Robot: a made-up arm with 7 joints.
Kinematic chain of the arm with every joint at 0, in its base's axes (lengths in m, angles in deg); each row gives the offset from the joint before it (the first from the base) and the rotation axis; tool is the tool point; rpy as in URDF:
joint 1: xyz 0.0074 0.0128 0.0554 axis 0 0.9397 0.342
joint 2: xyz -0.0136 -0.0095 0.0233 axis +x
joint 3: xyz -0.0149 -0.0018 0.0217 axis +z
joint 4: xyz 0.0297 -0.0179 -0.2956 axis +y
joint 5: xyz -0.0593 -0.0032 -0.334 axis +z
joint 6: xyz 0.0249 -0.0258 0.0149 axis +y
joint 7: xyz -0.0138 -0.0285 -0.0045 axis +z
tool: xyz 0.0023 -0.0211 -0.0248 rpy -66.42 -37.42 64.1
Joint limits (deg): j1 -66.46..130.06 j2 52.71..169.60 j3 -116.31..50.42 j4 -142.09..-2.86 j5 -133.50..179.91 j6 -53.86..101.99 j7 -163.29..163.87
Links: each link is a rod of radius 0.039 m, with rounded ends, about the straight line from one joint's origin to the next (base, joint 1, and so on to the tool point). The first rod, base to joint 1, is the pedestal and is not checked.
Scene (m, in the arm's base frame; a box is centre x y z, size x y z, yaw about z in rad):
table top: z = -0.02
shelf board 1: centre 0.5 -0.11 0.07 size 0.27 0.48 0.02 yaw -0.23
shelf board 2: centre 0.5 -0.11 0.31 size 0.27 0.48 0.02 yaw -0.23
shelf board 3: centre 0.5 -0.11 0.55 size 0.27 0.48 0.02 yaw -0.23
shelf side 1: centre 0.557 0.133 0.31 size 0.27 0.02 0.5 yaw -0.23
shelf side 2: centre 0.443 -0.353 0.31 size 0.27 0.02 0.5 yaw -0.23
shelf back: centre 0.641 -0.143 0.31 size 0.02 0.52 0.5 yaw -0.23
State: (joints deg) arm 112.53 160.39 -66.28 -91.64 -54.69 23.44 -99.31
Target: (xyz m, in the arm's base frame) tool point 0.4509 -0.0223 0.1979
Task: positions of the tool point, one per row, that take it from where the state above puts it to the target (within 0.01 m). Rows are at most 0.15 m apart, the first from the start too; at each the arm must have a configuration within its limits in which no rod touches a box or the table.
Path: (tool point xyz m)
1: 0.0701 0.5131 0.1090
2: 0.0874 0.4923 0.0955
3: 0.1114 0.4677 0.0859
4: 0.1398 0.4385 0.0833
5: 0.1690 0.4047 0.0894
6: 0.2401 0.3295 0.0742
7: 0.2930 0.2314 0.0977
8: 0.3070 0.1229 0.1461
9: 0.2743 0.0190 0.1979
10: 0.3334 0.0063 0.2092
11: 0.3929 -0.0085 0.2092
12: 0.4509 -0.0223 0.1979

